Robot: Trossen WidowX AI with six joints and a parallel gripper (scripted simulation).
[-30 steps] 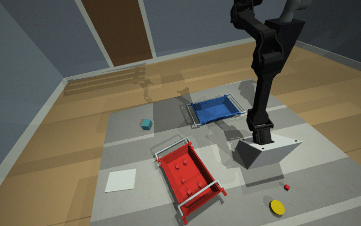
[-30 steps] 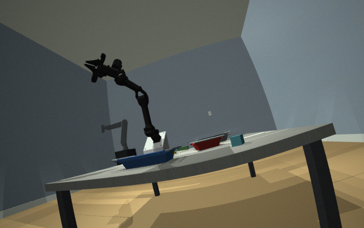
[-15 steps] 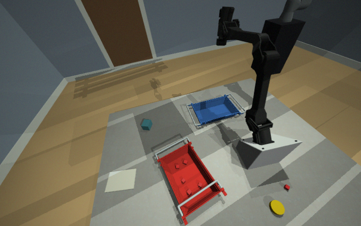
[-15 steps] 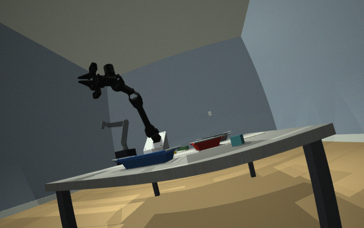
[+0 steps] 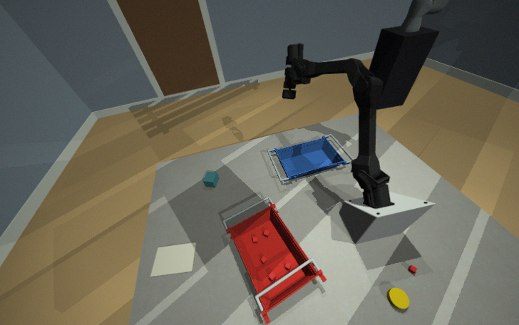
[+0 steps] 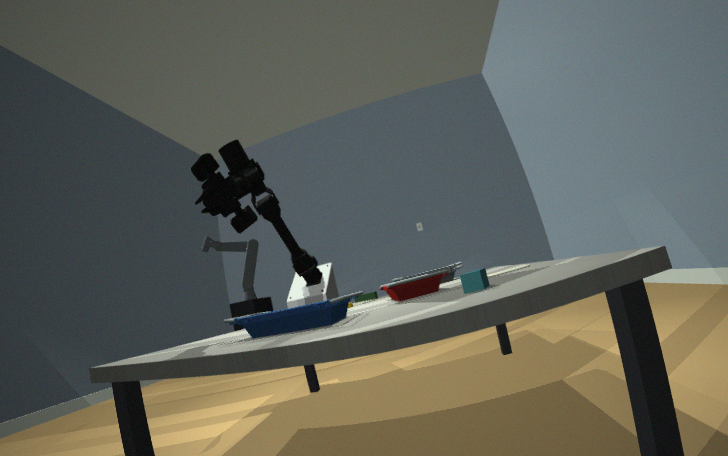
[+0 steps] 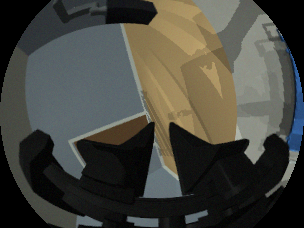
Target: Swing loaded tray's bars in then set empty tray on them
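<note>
My gripper tip is 1 cm past the blue tray, 32 cm to the right of it and 25 cm above it. Also, from my gripper tip: yellow disc: 9 cm behind, 90 cm to the left, 28 cm below; then green block: 9 cm behind, 123 cm to the left, 27 cm below; then teal cube: 47 cm ahead, 33 cm to the left, 27 cm below.
</note>
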